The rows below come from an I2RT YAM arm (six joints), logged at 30 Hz.
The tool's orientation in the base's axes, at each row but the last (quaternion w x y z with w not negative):
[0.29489, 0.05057, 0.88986, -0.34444]
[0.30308, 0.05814, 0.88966, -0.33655]
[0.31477, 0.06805, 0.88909, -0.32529]
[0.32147, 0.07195, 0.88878, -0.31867]
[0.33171, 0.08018, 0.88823, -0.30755]
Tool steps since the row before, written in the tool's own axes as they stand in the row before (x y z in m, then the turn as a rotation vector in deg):
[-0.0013, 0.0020, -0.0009, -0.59, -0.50, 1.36]
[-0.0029, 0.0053, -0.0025, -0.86, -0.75, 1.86]
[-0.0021, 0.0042, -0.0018, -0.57, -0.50, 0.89]
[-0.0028, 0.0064, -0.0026, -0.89, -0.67, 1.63]
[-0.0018, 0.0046, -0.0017, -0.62, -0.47, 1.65]
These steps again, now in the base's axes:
[0.0012, 0.0022, 0.0001, 1.00, -1.19, -0.18]
[0.0027, 0.0059, 0.0002, 1.40, -1.67, -0.18]
[0.0021, 0.0046, 0.0001, 0.75, -0.89, 0.09]
[0.0030, 0.0068, -0.0001, 1.33, -1.46, -0.06]
[0.0021, 0.0048, -0.0001, 1.20, -1.33, -0.35]

